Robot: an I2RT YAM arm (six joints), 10 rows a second.
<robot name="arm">
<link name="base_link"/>
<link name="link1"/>
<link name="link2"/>
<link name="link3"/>
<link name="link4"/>
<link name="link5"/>
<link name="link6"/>
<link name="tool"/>
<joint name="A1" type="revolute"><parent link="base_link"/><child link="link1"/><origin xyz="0 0 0.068" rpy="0 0 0"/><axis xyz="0 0 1"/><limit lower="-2.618" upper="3.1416"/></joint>
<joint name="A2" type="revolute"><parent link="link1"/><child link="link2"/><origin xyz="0.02 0.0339 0.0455" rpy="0 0 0"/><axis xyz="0 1 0"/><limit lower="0" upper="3.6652"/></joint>
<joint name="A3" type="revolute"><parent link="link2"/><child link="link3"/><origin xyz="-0.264 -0.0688 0" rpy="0 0 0"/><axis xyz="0 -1 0"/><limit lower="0" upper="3.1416"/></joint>
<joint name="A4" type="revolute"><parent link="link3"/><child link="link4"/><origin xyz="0.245 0.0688 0.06" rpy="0 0 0"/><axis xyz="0 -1 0"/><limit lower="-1.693" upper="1.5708"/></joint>
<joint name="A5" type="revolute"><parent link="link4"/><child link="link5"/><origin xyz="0.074 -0.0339 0.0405" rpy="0 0 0"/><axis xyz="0 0 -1"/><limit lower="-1.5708" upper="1.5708"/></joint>
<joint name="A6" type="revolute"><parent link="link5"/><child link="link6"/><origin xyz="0.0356 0 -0.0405" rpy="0 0 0"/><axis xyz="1 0 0"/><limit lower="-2.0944" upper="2.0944"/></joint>
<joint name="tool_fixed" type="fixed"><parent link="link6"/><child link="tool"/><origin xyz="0 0 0" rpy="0 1.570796 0"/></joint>
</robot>
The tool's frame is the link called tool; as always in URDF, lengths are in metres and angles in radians.
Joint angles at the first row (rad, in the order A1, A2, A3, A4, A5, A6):
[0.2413, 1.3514, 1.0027, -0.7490, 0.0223, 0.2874]
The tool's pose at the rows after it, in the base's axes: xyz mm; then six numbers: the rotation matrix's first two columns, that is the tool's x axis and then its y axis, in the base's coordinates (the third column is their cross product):
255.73, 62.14, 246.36, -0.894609, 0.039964, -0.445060, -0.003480, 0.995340, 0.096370
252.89, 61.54, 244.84, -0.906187, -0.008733, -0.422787, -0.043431, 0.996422, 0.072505
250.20, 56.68, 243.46, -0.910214, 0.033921, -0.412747, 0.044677, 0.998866, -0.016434
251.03, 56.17, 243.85, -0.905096, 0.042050, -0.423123, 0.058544, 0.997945, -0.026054
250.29, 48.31, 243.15, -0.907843, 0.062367, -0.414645, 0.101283, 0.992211, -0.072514
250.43, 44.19, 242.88, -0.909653, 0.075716, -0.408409, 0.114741, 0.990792, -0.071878
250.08, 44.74, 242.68, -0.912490, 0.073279, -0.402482, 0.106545, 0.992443, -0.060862
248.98, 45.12, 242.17, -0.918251, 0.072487, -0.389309, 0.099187, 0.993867, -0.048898
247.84, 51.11, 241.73, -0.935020, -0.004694, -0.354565, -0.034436, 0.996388, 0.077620
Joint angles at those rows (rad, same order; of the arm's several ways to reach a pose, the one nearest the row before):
[0.2413, 1.3514, 1.0031, -0.7502, 0.0216, 0.2554]
[0.2413, 1.3514, 1.0027, -0.7792, 0.0189, 0.2096]
[0.2409, 1.3514, 1.0027, -0.8158, 0.1310, 0.2550]
[0.2405, 1.3514, 1.0027, -0.8085, 0.1478, 0.2623]
[0.2176, 1.3514, 1.0027, -0.8310, 0.1944, 0.2650]
[0.2012, 1.3514, 1.0027, -0.8372, 0.1909, 0.2638]
[0.2016, 1.3514, 1.0027, -0.8398, 0.1764, 0.2615]
[0.2016, 1.3514, 1.0027, -0.8501, 0.1593, 0.2611]
[0.2016, 1.3514, 1.0027, -0.8509, -0.0124, 0.1837]

